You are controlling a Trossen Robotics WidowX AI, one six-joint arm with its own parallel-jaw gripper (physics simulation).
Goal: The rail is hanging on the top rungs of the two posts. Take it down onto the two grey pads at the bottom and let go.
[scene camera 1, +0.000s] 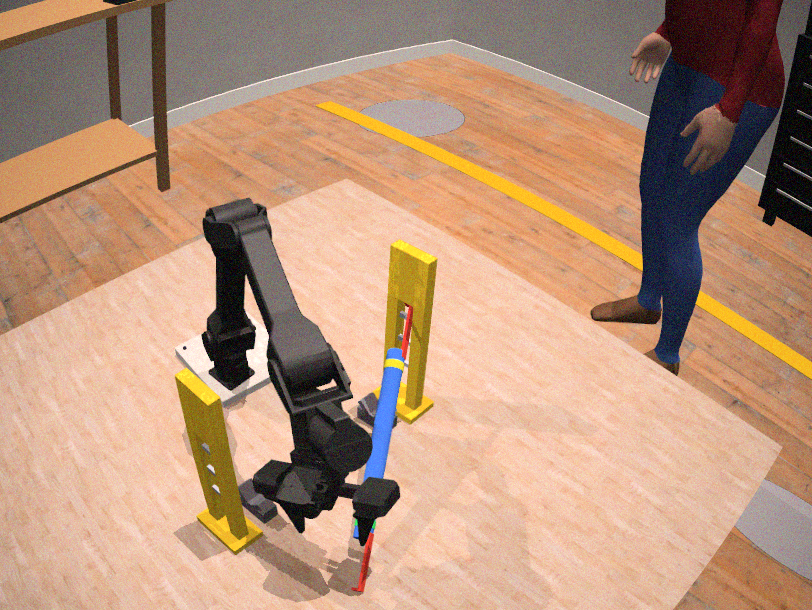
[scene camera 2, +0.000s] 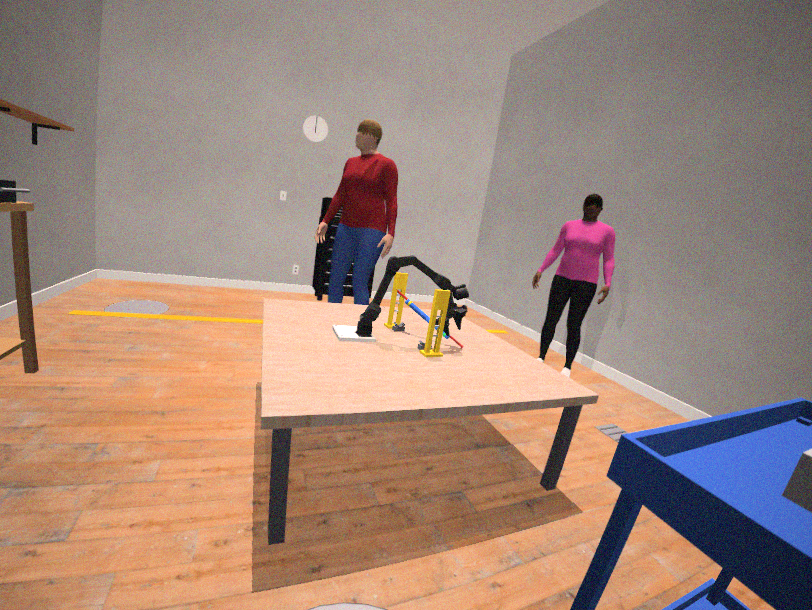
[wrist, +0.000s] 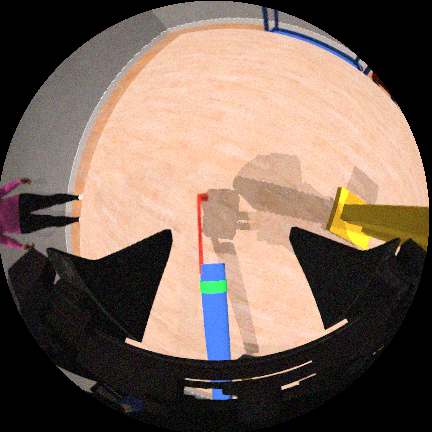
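Seen in the pictures: gripper, fingertip midpoint: (scene camera 1: pixel 332 538) (scene camera 2: pixel 454 333) (wrist: pixel 233 234); arm's base, link origin: (scene camera 1: pixel 231 373) (scene camera 2: pixel 363 334).
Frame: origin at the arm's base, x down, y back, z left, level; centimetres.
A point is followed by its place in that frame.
The rail, a blue tube (scene camera 1: pixel 387 420) {x -10.9, y -33.4, z 1.7 cm} (scene camera 2: pixel 418 310) {x -11.6, y -30.7, z 3.1 cm} (wrist: pixel 215 320) {x -5.9, y -38.2, z -8.6 cm} with red hooked ends, slants down. Its yellow-banded end's red hook is at the far yellow post (scene camera 1: pixel 412 265) {x -26.7, y -25.7, z 15.4 cm} (scene camera 2: pixel 400 282) {x -23.4, y -24.6, z 15.5 cm}, in the slot. Its green-banded end is low, and that red hook (scene camera 1: pixel 364 567) {x -1.3, y -44.3, z -16.2 cm} (wrist: pixel 200 225) {x -1.3, y -43.8, z -16.0 cm} appears to reach the table, away from the near yellow post (scene camera 1: pixel 200 407) {x -26.5, y -25.4, z -24.5 cm} (scene camera 2: pixel 441 300) {x -23.9, y -23.4, z -24.5 cm} (wrist: pixel 395 220). My gripper (scene camera 1: pixel 331 535) {x -6.2, y -39.8, z -17.6 cm} (wrist: pixel 233 234) {x -6.2, y -39.8, z -17.6 cm} is open, near the green-banded end. In the wrist view the tube shows between the fingers, touching neither. Grey pads (scene camera 1: pixel 257 502) {x -1.5, y -25.2, z -18.0 cm} (scene camera 1: pixel 369 408) {x -1.3, y -23.9, z 9.4 cm} sit by the post feet.
The arm's white base plate (scene camera 1: pixel 190 357) {x -0.2, y 8.7, z -3.1 cm} (scene camera 2: pixel 347 332) {x -0.2, y 7.1, z 2.4 cm} is on the wooden table (scene camera 1: pixel 557 393) {x 1.7, y -44.9, z 36.4 cm} (scene camera 2: pixel 341 387) {x 1.8, y 26.6, z -46.2 cm}, behind the posts. A blue cart (scene camera 2: pixel 735 472) stands beyond the table, and two people (scene camera 2: pixel 370 196) (scene camera 2: pixel 584 249) stand around it.
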